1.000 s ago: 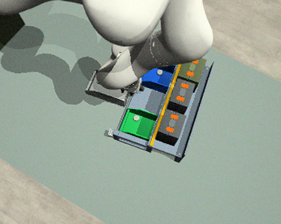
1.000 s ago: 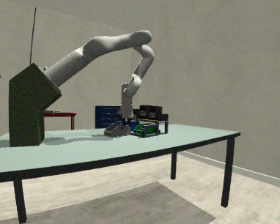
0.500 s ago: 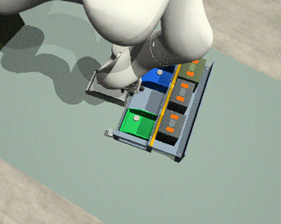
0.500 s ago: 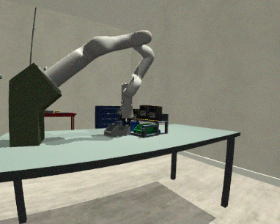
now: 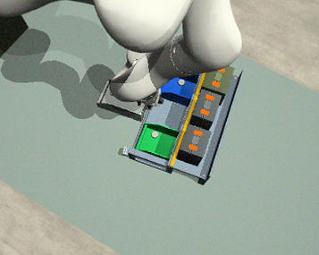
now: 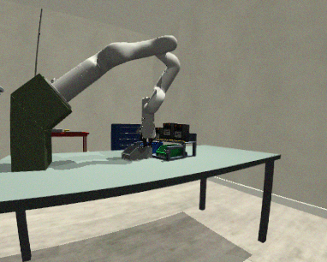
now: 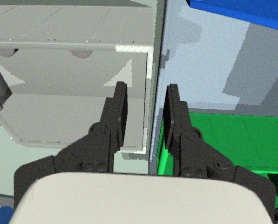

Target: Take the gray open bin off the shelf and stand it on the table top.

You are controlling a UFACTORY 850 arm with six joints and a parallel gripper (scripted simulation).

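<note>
Now: hand 8 cm past the gray open bin, 4 cm above it and 3 cm to the left of it. Round my hand: yellow rail 15 cm ahead, 6 cm to the left, 3 cm above; then blue bin 14 cm to the left, 6 cm ahead, 3 cm below; then green bin 14 cm ahead, 6 cm to the right, 3 cm below.
</note>
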